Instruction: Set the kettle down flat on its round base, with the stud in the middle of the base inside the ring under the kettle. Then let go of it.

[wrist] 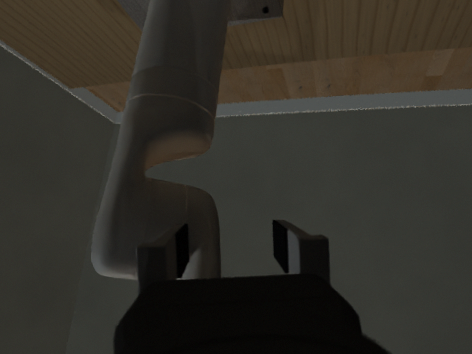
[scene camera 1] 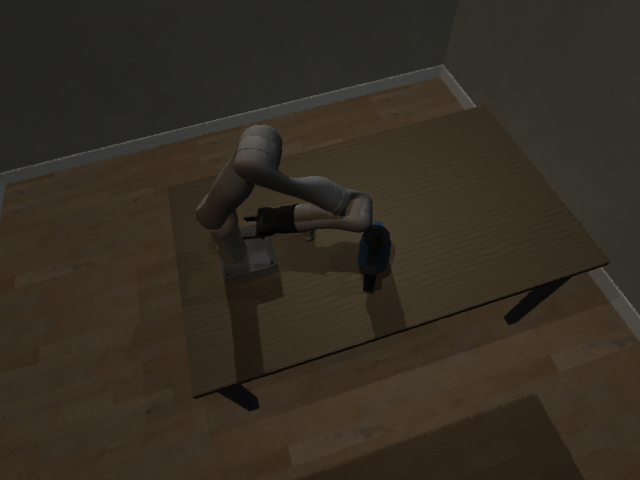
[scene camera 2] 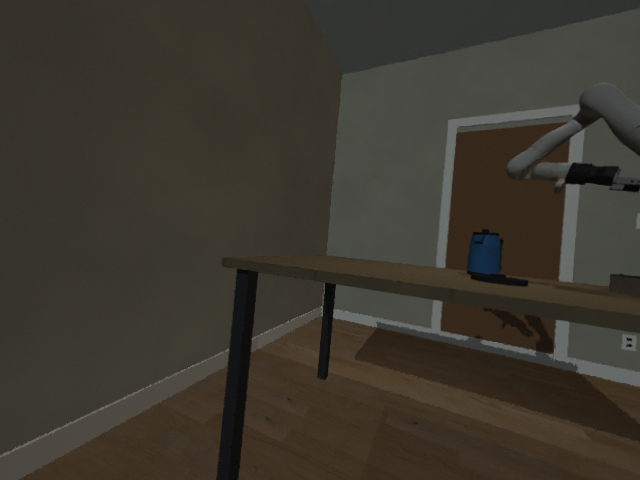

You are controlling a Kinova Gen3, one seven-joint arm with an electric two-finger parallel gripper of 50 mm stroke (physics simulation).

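The blue kettle [scene camera 1: 383, 256] [scene camera 2: 484, 255] stands upright on the table, with its black handle toward the near long table edge in the scene camera 1 view. The black round base [scene camera 2: 498, 280] lies flat on the table in the scene camera 2 view, in front of the kettle and apart from under it. In the scene camera 1 view the base is hidden, and the arm's wrist end covers part of the table beside the kettle. The stud and ring cannot be made out. My gripper [scene camera 1: 247, 227] [scene camera 2: 633, 184] [wrist: 230, 240] is open and empty, high above the table, pointing back toward the arm's mount, away from the kettle.
The arm's folded elbow [scene camera 1: 361, 211] [scene camera 2: 519, 167] hangs above the table near the kettle. The arm's mounting block [scene camera 1: 263, 256] [scene camera 2: 624, 283] sits on the wooden table [scene camera 1: 465, 180] [scene camera 2: 382, 273]. In the wrist view, arm links [wrist: 165, 100] stand left of the fingers, with walls behind.
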